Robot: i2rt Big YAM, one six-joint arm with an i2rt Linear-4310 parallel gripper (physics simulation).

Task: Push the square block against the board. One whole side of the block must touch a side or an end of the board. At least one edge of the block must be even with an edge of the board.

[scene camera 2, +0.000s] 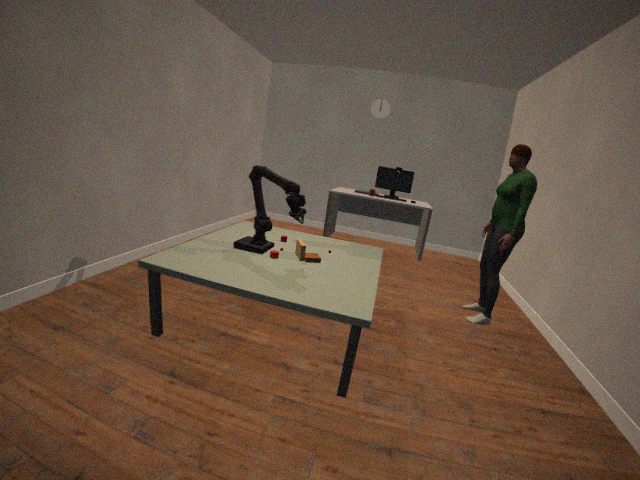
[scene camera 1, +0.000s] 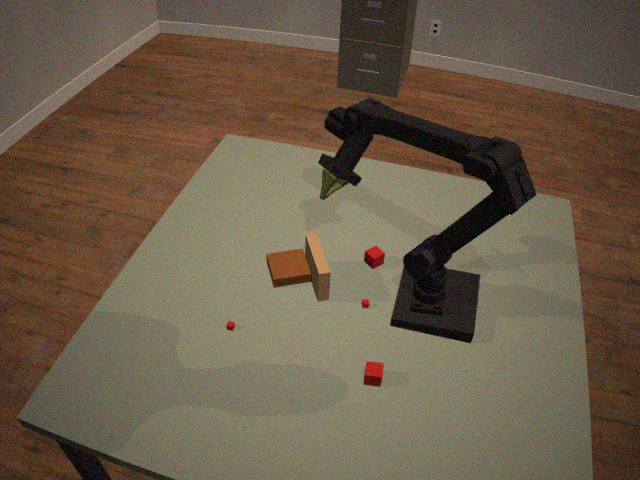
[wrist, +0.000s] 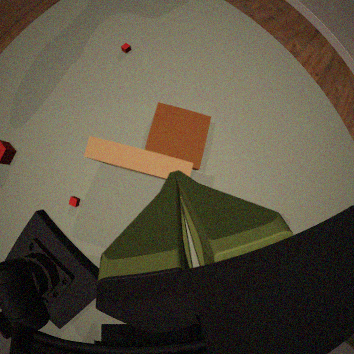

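Where they show: gripper, fingertip midpoint: (scene camera 2: 302, 223) (scene camera 1: 321, 199) (wrist: 176, 179); arm's base at its link origin: (scene camera 2: 258, 242) (scene camera 1: 428, 296) (wrist: 46, 268).
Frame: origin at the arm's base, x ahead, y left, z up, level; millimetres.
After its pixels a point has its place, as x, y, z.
Observation:
The square block (scene camera 1: 287, 265) {390, -34, -5} (scene camera 2: 312, 257) {402, -80, -5} (wrist: 178, 134) {389, -43, -5} is orange-brown and lies flat. The board (scene camera 1: 318, 267) {293, 27, 68} (scene camera 2: 300, 250) {320, -91, 30} (wrist: 137, 156) {309, -26, 68} is pale wood and stands upright on a long narrow side. One side of the block lies along the board's broad face, with no gap visible; the contact line is partly hidden behind the board's top in the wrist view. The block sits at the board's far end in scene camera 1, its edge close to even with that end; exact evenness is unclear. My gripper (scene camera 1: 323, 197) {310, -77, 207} (scene camera 2: 301, 222) {310, -77, 207} (wrist: 176, 179) {310, -77, 207} is shut and empty, raised above the table beyond that end, touching neither.
Two larger red cubes (scene camera 1: 374, 257) {159, -112, 4} (scene camera 1: 373, 374) {110, 279, 4} stand on the table (scene camera 1: 268, 330) {388, 176, -36}, on the board's side away from the block. A small red cube (scene camera 1: 365, 303) {161, 42, -20} lies near the arm's base (scene camera 1: 460, 310) {-88, 35, 3}; another (scene camera 1: 230, 325) {482, 196, -20} (wrist: 126, 48) {480, 184, -22} lies off the block's near side.

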